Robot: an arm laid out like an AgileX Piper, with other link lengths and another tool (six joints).
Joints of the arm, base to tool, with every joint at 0 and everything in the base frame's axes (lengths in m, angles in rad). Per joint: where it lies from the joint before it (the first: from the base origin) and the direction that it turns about. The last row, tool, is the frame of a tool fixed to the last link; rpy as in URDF.
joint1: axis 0 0 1 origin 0 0 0.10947
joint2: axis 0 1 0 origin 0 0 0
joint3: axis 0 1 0 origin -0.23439 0 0.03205
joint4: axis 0.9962 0 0.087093 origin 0.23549 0 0.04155
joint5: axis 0 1 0 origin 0 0 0
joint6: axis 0.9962 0 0.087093 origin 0.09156 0 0.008
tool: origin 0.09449 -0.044 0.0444 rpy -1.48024 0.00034 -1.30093
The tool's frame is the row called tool.
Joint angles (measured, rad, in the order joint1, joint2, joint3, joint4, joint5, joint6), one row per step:
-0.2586 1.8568 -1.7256 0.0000 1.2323 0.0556
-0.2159 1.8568 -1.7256 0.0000 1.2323 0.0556
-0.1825 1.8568 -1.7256 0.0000 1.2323 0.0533
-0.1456 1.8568 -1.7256 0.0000 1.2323 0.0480
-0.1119 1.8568 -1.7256 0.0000 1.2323 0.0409
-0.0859 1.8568 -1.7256 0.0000 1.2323 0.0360
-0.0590 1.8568 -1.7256 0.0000 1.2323 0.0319
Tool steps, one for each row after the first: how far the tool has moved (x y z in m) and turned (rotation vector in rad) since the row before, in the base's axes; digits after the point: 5 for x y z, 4 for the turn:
0.00615 0.01709 0.00000 0.0000 0.0000 0.0427
0.00441 0.01360 0.00003 -0.0007 0.0001 0.0356
0.00447 0.01527 0.00007 -0.0015 0.0003 0.0420
0.00369 0.01415 0.00009 -0.0020 0.0003 0.0405
0.00249 0.01099 0.00006 -0.0014 0.0001 0.0307
0.00223 0.01141 0.00005 -0.0012 0.0001 0.0308

